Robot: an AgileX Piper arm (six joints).
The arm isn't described. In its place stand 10 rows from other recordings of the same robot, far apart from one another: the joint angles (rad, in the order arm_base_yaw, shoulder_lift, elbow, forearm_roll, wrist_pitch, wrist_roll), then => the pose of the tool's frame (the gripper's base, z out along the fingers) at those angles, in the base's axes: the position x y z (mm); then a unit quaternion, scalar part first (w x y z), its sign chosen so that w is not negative.
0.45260 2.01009 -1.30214 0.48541 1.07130 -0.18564 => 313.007 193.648 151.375 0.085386 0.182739 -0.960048 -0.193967
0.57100 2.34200 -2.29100 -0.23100 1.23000 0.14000 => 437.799 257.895 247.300 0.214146 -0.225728 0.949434 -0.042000
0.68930 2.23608 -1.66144 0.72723 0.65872 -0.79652 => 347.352 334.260 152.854 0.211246 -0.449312 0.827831 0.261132
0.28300 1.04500 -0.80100 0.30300 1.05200 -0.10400 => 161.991 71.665 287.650 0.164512 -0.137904 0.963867 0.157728
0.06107 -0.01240 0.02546 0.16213 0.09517 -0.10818 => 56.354 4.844 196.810 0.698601 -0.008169 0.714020 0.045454
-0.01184 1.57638 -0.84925 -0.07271 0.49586 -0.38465 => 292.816 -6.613 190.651 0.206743 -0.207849 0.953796 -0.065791
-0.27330 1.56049 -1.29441 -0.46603 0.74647 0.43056 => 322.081 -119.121 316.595 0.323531 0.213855 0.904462 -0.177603
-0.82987 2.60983 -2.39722 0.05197 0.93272 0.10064 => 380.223 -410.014 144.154 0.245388 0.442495 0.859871 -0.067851
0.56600 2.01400 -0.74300 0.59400 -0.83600 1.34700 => 312.159 153.556 102.268 0.369652 0.561857 0.615397 0.411049
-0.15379 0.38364 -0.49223 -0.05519 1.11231 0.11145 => 48.345 -12.049 262.773 0.320563 0.121589 0.938770 -0.034147
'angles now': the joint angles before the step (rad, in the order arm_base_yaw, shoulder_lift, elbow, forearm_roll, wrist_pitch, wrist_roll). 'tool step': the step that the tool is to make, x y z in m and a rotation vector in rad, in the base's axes. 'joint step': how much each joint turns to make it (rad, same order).
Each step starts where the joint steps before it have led.
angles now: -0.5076 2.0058 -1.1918 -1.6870 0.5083 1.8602
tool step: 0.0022 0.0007 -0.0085 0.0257 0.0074 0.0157
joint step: -0.0007 0.0190 -0.0014 0.0002 -0.0248 0.0032
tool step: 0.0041 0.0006 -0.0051 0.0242 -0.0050 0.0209
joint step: 0.0000 0.0158 -0.0100 -0.0009 -0.0314 0.0045
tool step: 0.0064 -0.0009 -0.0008 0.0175 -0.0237 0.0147
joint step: 0.0000 0.0146 -0.0238 -0.0039 -0.0285 0.0150
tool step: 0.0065 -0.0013 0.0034 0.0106 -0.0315 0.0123
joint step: -0.0002 0.0072 -0.0273 -0.0025 -0.0252 0.0136
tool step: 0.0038 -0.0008 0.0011 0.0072 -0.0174 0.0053
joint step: 0.0001 0.0066 -0.0161 -0.0016 -0.0132 0.0101
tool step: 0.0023 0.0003 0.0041 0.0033 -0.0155 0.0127
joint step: 0.0000 -0.0050 -0.0086 -0.0013 -0.0165 0.0010
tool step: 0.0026 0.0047 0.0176 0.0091 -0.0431 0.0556
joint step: 0.0001 -0.0413 -0.0038 -0.0008 -0.0624 -0.0120
